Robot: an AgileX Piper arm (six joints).
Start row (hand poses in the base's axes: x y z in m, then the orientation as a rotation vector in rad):
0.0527 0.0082 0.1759 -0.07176 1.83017 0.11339
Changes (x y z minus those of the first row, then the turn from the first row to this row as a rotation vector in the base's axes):
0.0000 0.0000 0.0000 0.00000 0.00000 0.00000
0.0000 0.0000 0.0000 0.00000 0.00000 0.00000
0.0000 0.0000 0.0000 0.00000 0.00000 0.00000
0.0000 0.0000 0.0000 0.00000 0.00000 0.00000
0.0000 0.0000 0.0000 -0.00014 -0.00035 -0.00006
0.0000 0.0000 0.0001 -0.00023 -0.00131 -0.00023
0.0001 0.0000 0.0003 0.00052 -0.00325 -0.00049
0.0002 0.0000 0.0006 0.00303 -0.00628 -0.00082
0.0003 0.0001 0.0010 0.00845 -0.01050 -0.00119
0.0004 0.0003 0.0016 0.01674 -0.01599 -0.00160
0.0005 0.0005 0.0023 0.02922 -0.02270 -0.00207
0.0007 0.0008 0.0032 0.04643 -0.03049 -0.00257
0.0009 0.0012 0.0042 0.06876 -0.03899 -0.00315
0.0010 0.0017 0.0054 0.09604 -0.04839 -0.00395
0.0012 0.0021 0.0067 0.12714 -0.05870 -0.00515
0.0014 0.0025 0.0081 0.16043 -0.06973 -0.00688
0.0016 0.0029 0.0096 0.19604 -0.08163 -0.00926
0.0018 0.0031 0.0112 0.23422 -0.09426 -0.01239
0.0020 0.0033 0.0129 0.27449 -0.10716 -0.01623
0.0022 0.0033 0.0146 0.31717 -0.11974 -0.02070
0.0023 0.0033 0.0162 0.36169 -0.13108 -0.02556
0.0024 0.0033 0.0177 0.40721 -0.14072 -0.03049
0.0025 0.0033 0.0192 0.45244 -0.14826 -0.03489
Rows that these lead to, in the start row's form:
0.0527 0.0082 0.1759 -0.07176 1.83017 0.11339
0.0527 0.0082 0.1759 -0.07176 1.83017 0.11339
0.0527 0.0082 0.1759 -0.07176 1.83017 0.11339
0.0527 0.0082 0.1759 -0.07176 1.83017 0.11339
0.0527 0.0082 0.1759 -0.07182 1.82983 0.11320
0.0527 0.0082 0.1760 -0.07177 1.82888 0.11295
0.0528 0.0082 0.1762 -0.07109 1.82690 0.11334
0.0529 0.0082 0.1765 -0.06917 1.82371 0.11524
0.0530 0.0083 0.1769 -0.06522 1.81912 0.11970
0.0531 0.0085 0.1775 -0.05928 1.81305 0.12666
0.0532 0.0087 0.1782 -0.05043 1.80541 0.13731
0.0534 0.0090 0.1791 -0.03831 1.79626 0.15215
0.0536 0.0094 0.1801 -0.02261 1.78584 0.17147
0.0537 0.0099 0.1813 -0.00335 1.77388 0.19498
0.0539 0.0103 0.1826 0.01883 1.76036 0.22149
0.0541 0.0107 0.1840 0.04288 1.74556 0.24941
0.0543 0.0111 0.1855 0.06899 1.72924 0.27875
0.0545 0.0113 0.1871 0.09739 1.71144 0.30962
0.0547 0.0115 0.1888 0.12773 1.69258 0.34163
0.0549 0.0115 0.1905 0.16017 1.67313 0.37516
0.0550 0.0115 0.1921 0.19417 1.65399 0.40994
0.0551 0.0115 0.1936 0.22893 1.63570 0.44551
0.0552 0.0115 0.1951 0.26307 1.61888 0.48119

